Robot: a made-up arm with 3 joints.
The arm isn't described. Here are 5 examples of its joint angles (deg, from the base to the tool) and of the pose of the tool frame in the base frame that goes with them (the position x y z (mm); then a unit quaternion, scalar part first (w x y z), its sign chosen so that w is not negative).
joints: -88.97 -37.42 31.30
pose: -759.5 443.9 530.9 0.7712 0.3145 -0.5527 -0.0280
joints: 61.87 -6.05 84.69
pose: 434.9 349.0 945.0 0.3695 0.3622 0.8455 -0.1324
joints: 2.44 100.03 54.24
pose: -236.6 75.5 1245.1 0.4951 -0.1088 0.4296 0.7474
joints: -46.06 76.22 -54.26
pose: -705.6 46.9 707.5 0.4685 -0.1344 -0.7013 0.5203
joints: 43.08 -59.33 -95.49
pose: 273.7 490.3 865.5 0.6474 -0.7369 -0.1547 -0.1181
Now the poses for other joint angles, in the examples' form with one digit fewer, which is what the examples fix.
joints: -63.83 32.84 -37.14
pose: -764 284 500 0.594 -0.194 -0.756 0.195
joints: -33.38 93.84 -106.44
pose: -550 24 807 0.213 0.118 -0.868 0.433
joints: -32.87 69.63 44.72
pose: -655 149 1003 0.787 -0.174 0.145 0.574
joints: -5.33 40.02 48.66
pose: -387 257 1215 0.847 0.075 0.343 0.400
